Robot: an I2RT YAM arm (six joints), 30 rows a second.
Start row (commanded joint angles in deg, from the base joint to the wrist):
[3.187 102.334 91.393 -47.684 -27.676 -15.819]
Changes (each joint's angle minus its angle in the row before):
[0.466 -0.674 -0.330 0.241 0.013 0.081]
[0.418 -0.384 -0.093 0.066 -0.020 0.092]
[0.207 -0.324 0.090 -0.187 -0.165 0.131]
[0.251 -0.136 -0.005 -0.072 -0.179 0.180]
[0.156 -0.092 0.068 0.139 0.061 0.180]
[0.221 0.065 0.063 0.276 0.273 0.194]
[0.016 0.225 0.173 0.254 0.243 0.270]
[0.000 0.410 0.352 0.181 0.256 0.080]
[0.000 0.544 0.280 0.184 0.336 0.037]
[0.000 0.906 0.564 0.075 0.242 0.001]
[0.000 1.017 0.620 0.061 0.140 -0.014]
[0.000 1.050 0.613 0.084 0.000 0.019]
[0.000 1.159 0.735 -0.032 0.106 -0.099]
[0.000 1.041 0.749 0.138 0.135 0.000]
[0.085 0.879 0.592 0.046 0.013 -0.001]
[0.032 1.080 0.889 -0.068 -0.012 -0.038]
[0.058 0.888 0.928 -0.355 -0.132 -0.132]
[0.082 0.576 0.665 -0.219 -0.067 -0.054]
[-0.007 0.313 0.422 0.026 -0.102 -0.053]
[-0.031 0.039 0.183 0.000 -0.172 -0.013]
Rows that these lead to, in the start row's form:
[3.653 101.660 91.063 -47.443 -27.663 -15.738]
[4.071 101.276 90.970 -47.377 -27.683 -15.646]
[4.278 100.952 91.060 -47.564 -27.848 -15.515]
[4.529 100.816 91.055 -47.636 -28.027 -15.335]
[4.685 100.724 91.123 -47.497 -27.966 -15.155]
[4.906 100.789 91.186 -47.221 -27.693 -14.961]
[4.922 101.014 91.359 -46.967 -27.450 -14.691]
[4.922 101.424 91.711 -46.786 -27.194 -14.611]
[4.922 101.968 91.991 -46.602 -26.858 -14.574]
[4.922 102.874 92.555 -46.527 -26.616 -14.573]
[4.922 103.891 93.175 -46.466 -26.476 -14.587]
[4.922 104.941 93.788 -46.382 -26.476 -14.568]
[4.922 106.100 94.523 -46.414 -26.370 -14.667]
[4.922 107.141 95.272 -46.276 -26.235 -14.667]
[5.007 108.020 95.864 -46.230 -26.222 -14.668]
[5.039 109.100 96.753 -46.298 -26.234 -14.706]
[5.097 109.988 97.681 -46.653 -26.366 -14.838]
[5.179 110.564 98.346 -46.872 -26.433 -14.892]
[5.172 110.877 98.768 -46.846 -26.535 -14.945]
[5.141 110.916 98.951 -46.846 -26.707 -14.958]

